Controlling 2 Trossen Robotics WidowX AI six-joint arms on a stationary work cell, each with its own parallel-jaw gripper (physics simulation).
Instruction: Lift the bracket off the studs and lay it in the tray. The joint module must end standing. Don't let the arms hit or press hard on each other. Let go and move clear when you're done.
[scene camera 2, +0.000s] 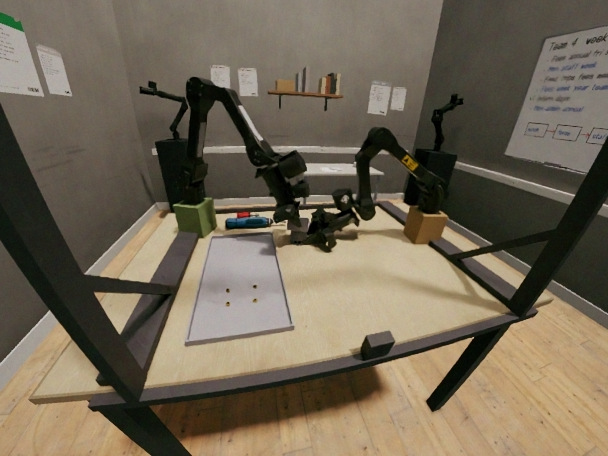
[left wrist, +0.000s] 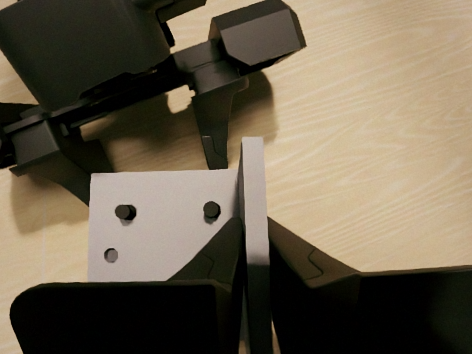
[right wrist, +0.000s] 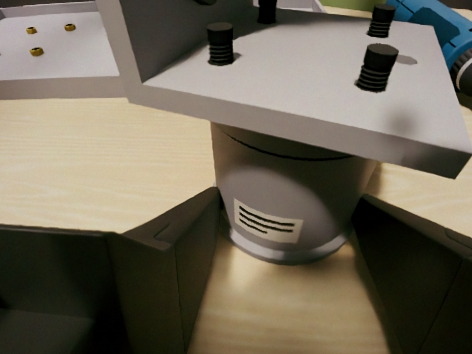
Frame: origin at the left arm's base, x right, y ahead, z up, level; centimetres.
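Seen in the pictures: left gripper, fingertip midpoint: (scene camera 2: 300, 226) (left wrist: 249, 228) (right wrist: 182, 0); right gripper, fingertip midpoint: (scene camera 2: 301, 238) (left wrist: 184, 231) (right wrist: 286, 201); left arm's base at its link origin: (scene camera 2: 193, 201); right arm's base at its link origin: (scene camera 2: 428, 210).
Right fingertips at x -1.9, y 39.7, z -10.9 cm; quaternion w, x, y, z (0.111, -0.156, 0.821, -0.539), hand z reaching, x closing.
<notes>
Offsets run from my right fingertips to a thing's top centre.
The grey L-shaped bracket (scene camera 2: 298, 224) (left wrist: 165, 192) (right wrist: 310, 75) sits on top of the joint module {dx +0.4, dy -0.9, dz +6.3 cm} (right wrist: 290, 177), with black studs {dx +2.0, dy +0.9, dz +6.3 cm} (left wrist: 211, 210) (right wrist: 220, 45) standing up through its flat plate. The module stands upright on the table. My left gripper (left wrist: 249, 228) is shut on the bracket's upright wall. My right gripper (left wrist: 152, 186) (right wrist: 286, 201) is low beside the module, its fingers partly closed with one against each side of the body, below the bracket. The shallow grey tray {dx +21.7, dy -13.3, dz +0.5 cm} (scene camera 2: 240, 337) (right wrist: 65, 86) lies left of the module in the scene view.
Several brass nuts {dx +26.5, dy -7.5, dz -0.1 cm} (scene camera 2: 255, 286) {dx +29.4, dy -13.7, dz -0.1 cm} (right wrist: 70, 27) lie in the tray. A blue screwdriver tool {dx -6.7, dy -19.5, dz +3.0 cm} (scene camera 2: 247, 222) (right wrist: 440, 25) and a red object {dx -12.9, dy -25.5, dz +1.9 cm} (scene camera 2: 245, 214) lie behind the tray. A dark block {dx +39.5, dy +21.5, dz +4.7 cm} (scene camera 2: 378, 344) is at the table's front edge. The two grippers are close together at the module.
</notes>
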